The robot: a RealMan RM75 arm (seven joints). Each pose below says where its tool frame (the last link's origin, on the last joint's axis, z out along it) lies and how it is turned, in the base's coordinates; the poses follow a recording.
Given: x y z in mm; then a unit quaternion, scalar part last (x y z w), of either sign.
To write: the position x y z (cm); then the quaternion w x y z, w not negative. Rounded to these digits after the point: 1 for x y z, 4 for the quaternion.
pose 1, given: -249 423 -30 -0.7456 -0.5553 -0.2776 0.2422
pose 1, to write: -24.9 42.3 -3.0 0.2422 -0.7456 -0.5553 -0.2776
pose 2, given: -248 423 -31 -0.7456 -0.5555 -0.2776 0.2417
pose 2, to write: -24.8 42.3 -3.1 0.2417 -0.7456 -0.5555 -0.2776
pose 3, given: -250 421 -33 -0.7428 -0.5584 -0.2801 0.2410
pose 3, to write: -25.0 42.1 -3.3 0.2410 -0.7428 -0.5584 -0.2801
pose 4, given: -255 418 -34 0.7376 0.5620 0.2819 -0.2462
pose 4, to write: -25.5 41.8 -3.4 0.2462 -0.7376 -0.5620 -0.2819
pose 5, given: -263 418 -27 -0.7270 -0.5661 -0.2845 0.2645
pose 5, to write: -26.3 41.8 -2.7 0.2645 -0.7270 -0.5661 -0.2845
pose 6, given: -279 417 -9 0.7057 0.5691 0.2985 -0.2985
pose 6, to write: -27.9 41.7 -0.9 0.2985 -0.7057 -0.5691 -0.2985
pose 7, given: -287 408 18 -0.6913 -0.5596 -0.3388 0.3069
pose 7, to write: -28.7 40.8 1.8 0.3069 -0.6913 -0.5596 -0.3388
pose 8, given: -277 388 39 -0.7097 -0.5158 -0.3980 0.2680
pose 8, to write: -27.7 38.8 3.9 0.2680 -0.7097 -0.5158 -0.3980
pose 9, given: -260 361 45 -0.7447 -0.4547 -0.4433 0.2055
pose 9, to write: -26.0 36.1 4.5 0.2055 -0.7447 -0.4547 -0.4433
